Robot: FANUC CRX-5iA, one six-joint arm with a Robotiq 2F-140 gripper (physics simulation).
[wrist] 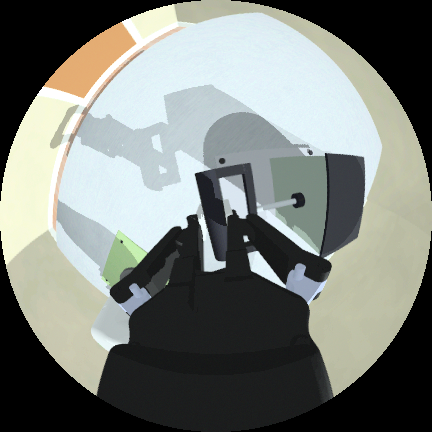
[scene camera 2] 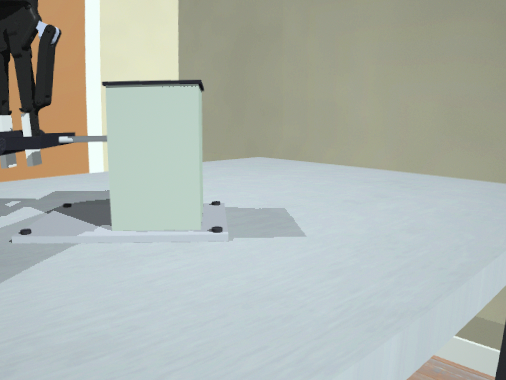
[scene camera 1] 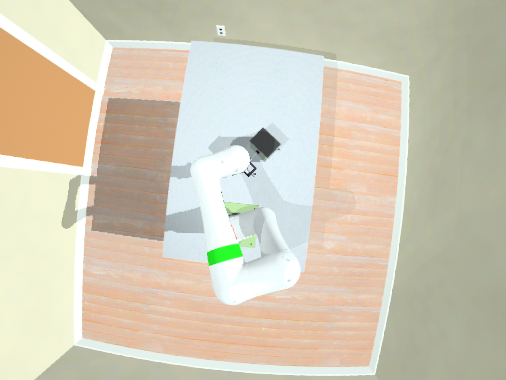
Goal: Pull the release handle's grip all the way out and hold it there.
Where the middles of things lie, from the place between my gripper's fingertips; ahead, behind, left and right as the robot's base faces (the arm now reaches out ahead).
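Scene:
The base plate (scene camera 2: 69,223) is 7 cm below my hand, and it lies 12 cm ahead of my hand and 6 cm to the right of it.

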